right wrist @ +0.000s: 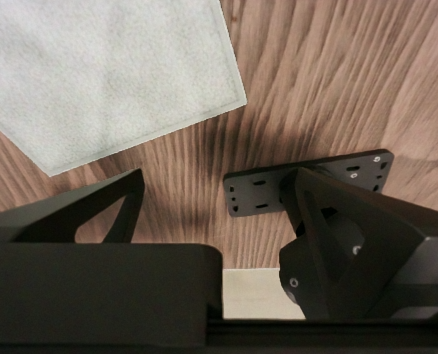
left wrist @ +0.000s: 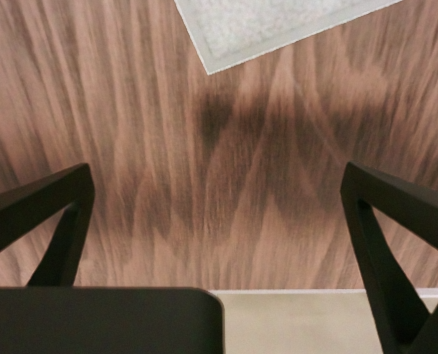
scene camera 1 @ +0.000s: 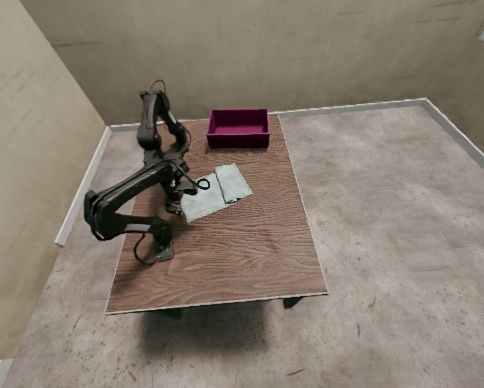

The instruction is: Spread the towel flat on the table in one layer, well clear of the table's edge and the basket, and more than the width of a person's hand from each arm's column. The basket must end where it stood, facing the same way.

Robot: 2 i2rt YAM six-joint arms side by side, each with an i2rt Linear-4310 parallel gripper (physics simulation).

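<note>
The pale green towel (scene camera 1: 204,204) (left wrist: 260,25) (right wrist: 120,80) lies on the table (scene camera 1: 240,250), its right end doubled over in a flap with a raised edge across it. Its far left corner shows in the left wrist view; its left edge shows in the right wrist view. The magenta basket (scene camera 1: 238,141) stands upright at the table's far end, apart from the towel. My left gripper (left wrist: 217,176) is open and empty, just off the towel's far left corner; the arms mostly hide it in the scene view. My right gripper (right wrist: 219,176) is open and empty, beside the towel's near left corner.
The right arm's base plate (right wrist: 255,195) (scene camera 1: 165,251) is bolted near the table's left edge, close to the right gripper in its wrist view. Both arms reach close together over the left side of the table. The far arm's column stands left of the basket.
</note>
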